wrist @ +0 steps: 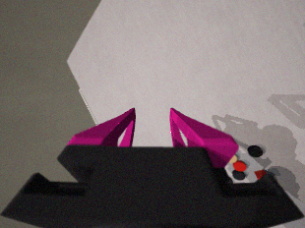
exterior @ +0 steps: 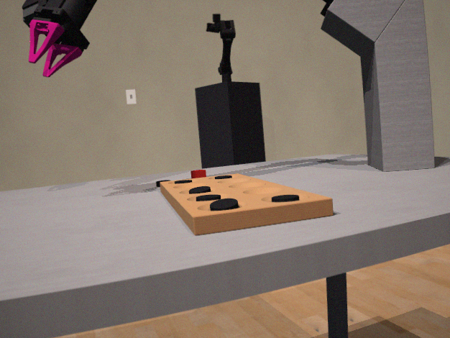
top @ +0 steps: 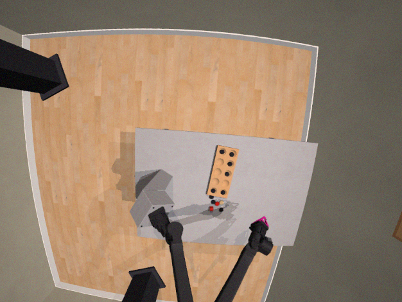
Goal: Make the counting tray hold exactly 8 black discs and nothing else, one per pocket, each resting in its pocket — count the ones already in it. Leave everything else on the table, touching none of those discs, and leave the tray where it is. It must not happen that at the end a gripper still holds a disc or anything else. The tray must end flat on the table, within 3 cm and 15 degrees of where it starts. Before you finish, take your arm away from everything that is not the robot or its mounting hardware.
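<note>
Right now my hand is 250 mm past the red disc, 70 mm to the right of it and 250 mm above it. From my hand the other things lie so: tan disc (220 mm behind, 70 mm to the left, 250 mm below); then wooden counting tray (140 mm behind, 300 mm to the left, 240 mm below); then red cube (310 mm behind, 50 mm to the left, 240 mm below).
</note>
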